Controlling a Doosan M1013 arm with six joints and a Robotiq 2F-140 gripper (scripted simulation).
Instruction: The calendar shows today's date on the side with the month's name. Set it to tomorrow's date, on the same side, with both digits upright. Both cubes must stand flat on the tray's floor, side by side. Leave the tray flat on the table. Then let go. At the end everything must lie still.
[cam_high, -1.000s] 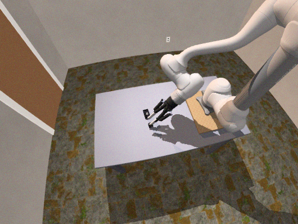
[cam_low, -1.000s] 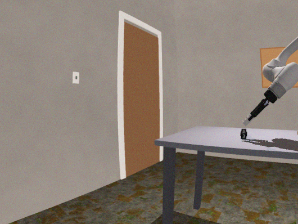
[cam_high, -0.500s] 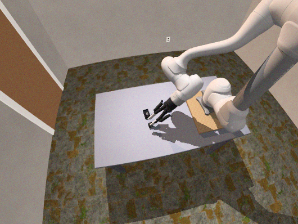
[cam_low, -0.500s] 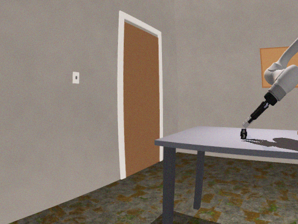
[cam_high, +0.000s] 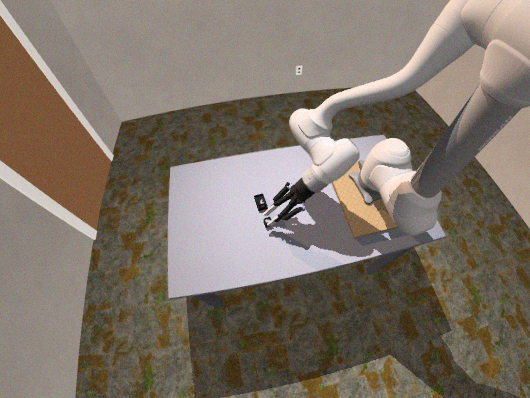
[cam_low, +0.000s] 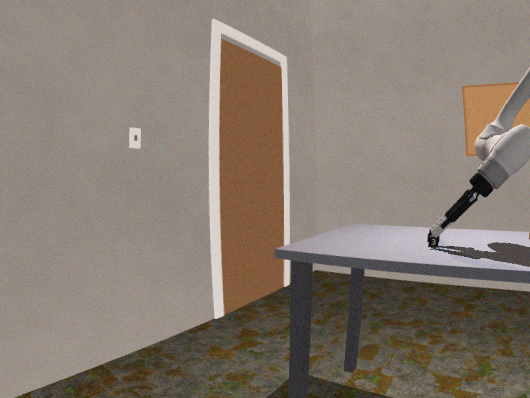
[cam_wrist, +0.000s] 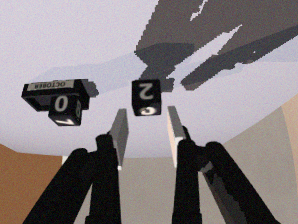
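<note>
The dark cube is 50 mm below my hand and 20 mm ahead of it.
</note>
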